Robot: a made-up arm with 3 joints. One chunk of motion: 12 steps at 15 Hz.
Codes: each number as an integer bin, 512 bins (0 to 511) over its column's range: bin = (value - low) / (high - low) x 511, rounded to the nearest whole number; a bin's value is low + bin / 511 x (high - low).
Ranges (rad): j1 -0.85..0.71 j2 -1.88..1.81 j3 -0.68..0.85
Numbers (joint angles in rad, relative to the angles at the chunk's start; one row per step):
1: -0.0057 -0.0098 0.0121
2: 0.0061 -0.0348 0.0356
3: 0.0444 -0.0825 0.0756
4: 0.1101 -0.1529 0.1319
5: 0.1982 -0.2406 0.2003
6: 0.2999 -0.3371 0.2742
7: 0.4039 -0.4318 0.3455
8: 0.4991 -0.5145 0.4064
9: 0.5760 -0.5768 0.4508
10: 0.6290 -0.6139 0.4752
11: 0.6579 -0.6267 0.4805
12: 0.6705 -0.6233 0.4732
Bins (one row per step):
1: 277 259 231
2: 280 256 239
3: 293 249 252
4: 314 239 271
5: 343 227 294
6: 377 214 319
7: 411 201 343
8: 442 189 363
9: 467 180 378
10: 484 175 386
11: 494 174 388
12: 498 174 385

